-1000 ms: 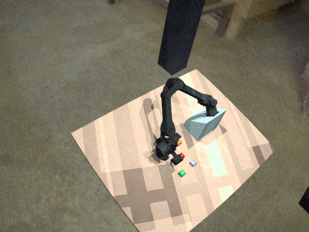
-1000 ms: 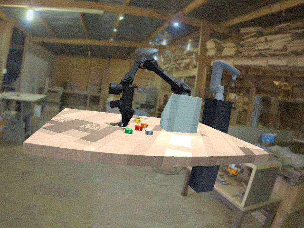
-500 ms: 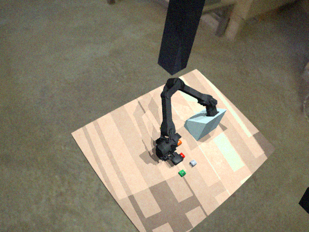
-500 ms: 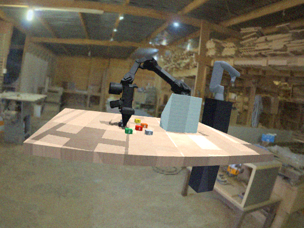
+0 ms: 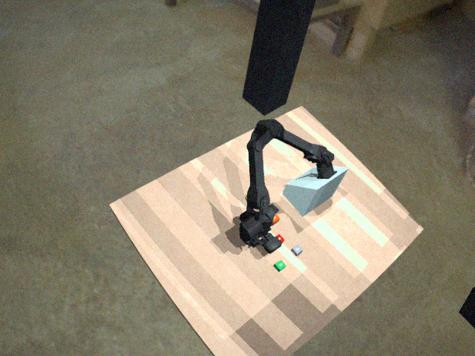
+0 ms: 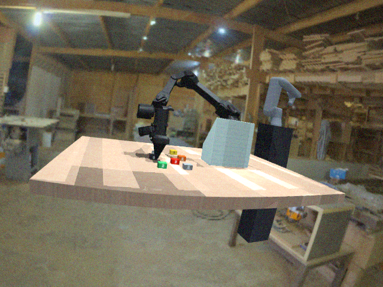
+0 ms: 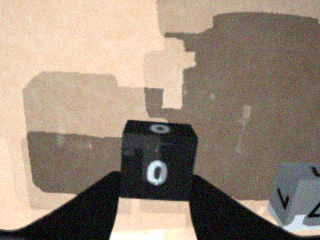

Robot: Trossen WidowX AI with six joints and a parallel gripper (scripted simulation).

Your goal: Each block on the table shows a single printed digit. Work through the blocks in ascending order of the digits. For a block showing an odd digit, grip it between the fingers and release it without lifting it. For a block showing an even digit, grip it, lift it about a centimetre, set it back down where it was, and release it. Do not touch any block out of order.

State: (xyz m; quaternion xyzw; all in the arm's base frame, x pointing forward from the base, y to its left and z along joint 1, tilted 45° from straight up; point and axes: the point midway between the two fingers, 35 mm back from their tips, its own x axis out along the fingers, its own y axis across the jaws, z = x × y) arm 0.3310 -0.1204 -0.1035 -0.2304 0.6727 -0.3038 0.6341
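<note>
The yellow block is 160 mm to the right of my gripper tip and 120 mm behind it. From my gripper tip the other things lie so: red block: 70 mm behind, 50 mm to the left; then black block: 10 mm ahead; then whitish block: 90 mm to the right, 10 mm behind.
</note>
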